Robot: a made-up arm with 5 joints.
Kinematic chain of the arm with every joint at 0, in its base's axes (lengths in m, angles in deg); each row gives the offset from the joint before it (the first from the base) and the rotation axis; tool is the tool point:
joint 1: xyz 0 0 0.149 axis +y
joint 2: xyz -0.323 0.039 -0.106 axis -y
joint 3: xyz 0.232 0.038 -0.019 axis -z
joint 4: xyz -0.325 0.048 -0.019 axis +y
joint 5: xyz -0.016 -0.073 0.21 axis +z
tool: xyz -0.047 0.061 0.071
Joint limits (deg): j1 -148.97..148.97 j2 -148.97..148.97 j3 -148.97..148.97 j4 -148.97..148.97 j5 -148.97..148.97
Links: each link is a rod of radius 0.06 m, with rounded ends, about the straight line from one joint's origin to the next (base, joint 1, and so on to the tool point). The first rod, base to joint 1, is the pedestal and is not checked.
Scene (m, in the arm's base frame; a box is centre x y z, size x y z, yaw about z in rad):
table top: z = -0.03
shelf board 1: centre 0.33 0.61 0.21 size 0.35 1 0.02 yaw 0.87
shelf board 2: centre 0.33 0.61 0.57 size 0.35 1 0.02 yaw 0.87
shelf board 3: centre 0.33 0.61 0.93 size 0.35 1 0.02 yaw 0.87
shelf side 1: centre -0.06 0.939 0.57 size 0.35 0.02 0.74 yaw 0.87
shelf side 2: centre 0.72 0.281 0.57 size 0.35 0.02 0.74 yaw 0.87
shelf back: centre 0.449 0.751 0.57 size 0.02 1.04 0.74 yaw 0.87
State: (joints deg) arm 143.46 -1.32 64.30 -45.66 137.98
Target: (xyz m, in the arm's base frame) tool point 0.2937 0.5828 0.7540
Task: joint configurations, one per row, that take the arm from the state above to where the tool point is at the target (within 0.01 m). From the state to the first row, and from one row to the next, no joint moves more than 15 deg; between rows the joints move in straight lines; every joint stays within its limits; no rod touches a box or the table.
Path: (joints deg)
1: 143.18 -9.20 77.02 -58.11 131.23
2: 142.91 -17.09 89.74 -70.57 124.48
3: 142.63 -24.97 102.45 -83.02 117.73
4: 142.35 -32.86 115.17 -95.48 110.98
5: 142.07 -40.74 127.89 -107.93 104.23
6: 144.37 -55.15 118.80 -115.86 106.56
7: 146.67 -69.55 109.70 -123.79 108.90
8: 148.97 -83.96 100.61 -131.72 111.23

